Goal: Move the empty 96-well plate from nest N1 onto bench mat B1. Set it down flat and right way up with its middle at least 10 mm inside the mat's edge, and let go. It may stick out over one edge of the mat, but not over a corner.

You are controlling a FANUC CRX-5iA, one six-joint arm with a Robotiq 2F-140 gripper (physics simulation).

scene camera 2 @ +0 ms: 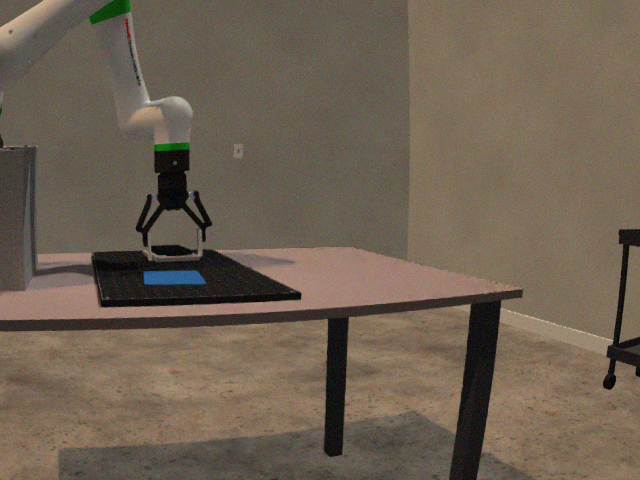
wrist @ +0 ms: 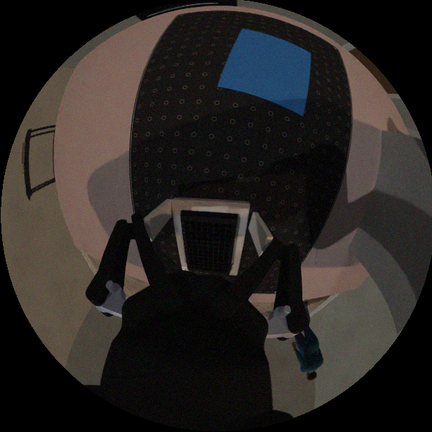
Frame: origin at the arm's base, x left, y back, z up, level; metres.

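Where they show: gripper, fingertip midpoint: (scene camera 2: 175, 257).
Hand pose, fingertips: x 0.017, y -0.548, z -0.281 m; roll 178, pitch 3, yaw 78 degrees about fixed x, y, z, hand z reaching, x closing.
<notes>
Each offset is from my fingertips to the top centre of the thing. "spot": to the spot under its first point. Level surfaces: height alone.
The black 96-well plate {dy -0.007, dx +0.058, dz +0.019 m} (scene camera 2: 169, 250) (wrist: 209, 245) lies flat in nest N1, a light grey frame {dy -0.007, dx +0.058, dz +0.008 m} (scene camera 2: 176, 257) (wrist: 243, 235) at the far end of the dark board. My gripper (scene camera 2: 174, 252) (wrist: 210, 213) points straight down over the nest and is open. Its two pale fingertips stand low, one on either side of the plate, with gaps in the wrist view. How far down they reach against the plate is hard to tell. Bench mat B1, a blue rectangle {spot: dy +0.103, dx -0.258, dz -0.005 m} (scene camera 2: 174, 277) (wrist: 270, 70), lies flat on the board nearer scene camera 2, with nothing on it.
The dark perforated board {dz -0.007 m} (scene camera 2: 248, 290) (wrist: 200, 127) lies on the pinkish table {dz -0.020 m} (scene camera 2: 372, 281) (wrist: 95, 110). A grey block (scene camera 2: 12, 222) stands at the left in the scene view. A black cart (scene camera 2: 622, 289) (wrist: 28, 165) stands off the table. A person (wrist: 308, 350) shows beyond the table in the wrist view.
</notes>
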